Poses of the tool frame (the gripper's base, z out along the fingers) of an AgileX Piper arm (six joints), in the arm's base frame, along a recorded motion.
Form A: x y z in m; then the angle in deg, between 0 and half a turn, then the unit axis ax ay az.
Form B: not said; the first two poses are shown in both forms.
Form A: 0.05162 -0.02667 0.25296 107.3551 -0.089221 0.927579 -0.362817
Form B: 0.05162 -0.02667 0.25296 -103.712 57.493 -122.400
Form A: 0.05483 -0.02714 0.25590 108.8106 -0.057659 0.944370 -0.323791
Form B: 0.05483 -0.02714 0.25590 -111.824 60.371 -130.039
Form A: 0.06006 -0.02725 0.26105 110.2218 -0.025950 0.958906 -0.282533
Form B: 0.06006 -0.02725 0.26105 -121.490 62.865 -139.103
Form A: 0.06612 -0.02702 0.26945 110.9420 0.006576 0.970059 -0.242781
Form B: 0.06612 -0.02702 0.26945 -131.501 65.250 -148.606
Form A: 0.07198 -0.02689 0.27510 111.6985 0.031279 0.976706 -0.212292
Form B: 0.07198 -0.02689 0.27510 -140.383 66.433 -157.127
